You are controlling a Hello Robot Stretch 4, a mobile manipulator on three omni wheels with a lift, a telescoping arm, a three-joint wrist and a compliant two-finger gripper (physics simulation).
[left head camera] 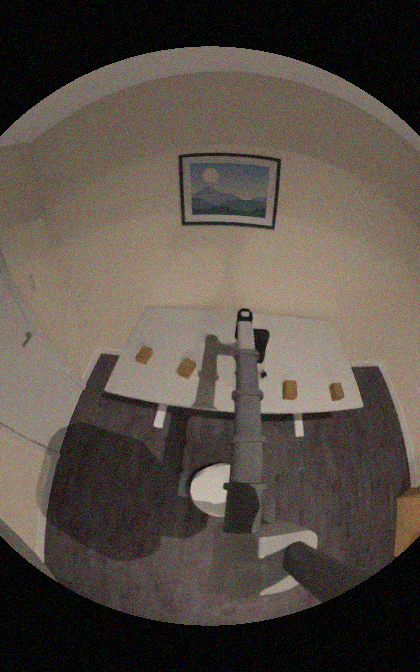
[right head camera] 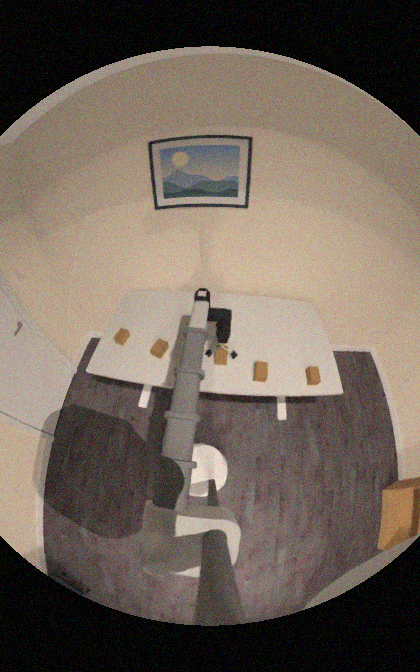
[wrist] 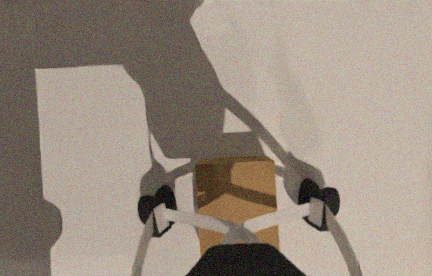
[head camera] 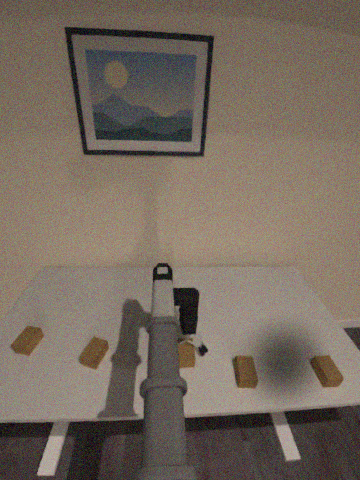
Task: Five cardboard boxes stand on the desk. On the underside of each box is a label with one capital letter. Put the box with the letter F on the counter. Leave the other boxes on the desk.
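Places are measured from the robot's base along level axes (x right, y down, z ahead), in millimetres.
Where they show: gripper, fingertip midpoint: [wrist: 235,198] [head camera: 185,354].
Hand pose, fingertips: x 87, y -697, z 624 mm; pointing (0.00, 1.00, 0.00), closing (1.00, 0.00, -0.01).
Observation:
After its pixels a point has its place.
The middle cardboard box [head camera: 187,358] {x 88, y -743, z 577 mm} [right head camera: 220,357] [wrist: 254,172] {x 102, y -743, z 653 mm} stands on the white desk [head camera: 280,315] {x 555, y -693, z 797 mm} [left head camera: 300,340] [right head camera: 275,325]. My gripper [right head camera: 221,353] [wrist: 235,198] {x 87, y -697, z 624 mm} points down over it and is open, with gaps between both fingertips and the box's sides. The arm partly hides the gripper in the head view. Two boxes stand to the left, the far left box [head camera: 27,340] {x -514, y -743, z 669 mm} [left head camera: 144,355] [right head camera: 122,336] and the near left box [head camera: 94,353] {x -248, y -743, z 609 mm} [left head camera: 187,368] [right head camera: 159,348]. Two stand to the right, the near right box [head camera: 245,372] {x 285, y -743, z 515 mm} [left head camera: 290,390] [right head camera: 260,371] and the far right box [head camera: 327,371] {x 581, y -742, z 499 mm} [left head camera: 337,391] [right head camera: 313,375]. No letters show.
A framed picture [head camera: 142,95] {x -81, y -1559, z 1200 mm} [left head camera: 230,190] [right head camera: 201,171] hangs on the wall behind the desk. An orange-brown piece of furniture [left head camera: 409,515] [right head camera: 398,512] stands at the right edge; I cannot tell if it belongs to the counter. A white door with a handle is at the left.

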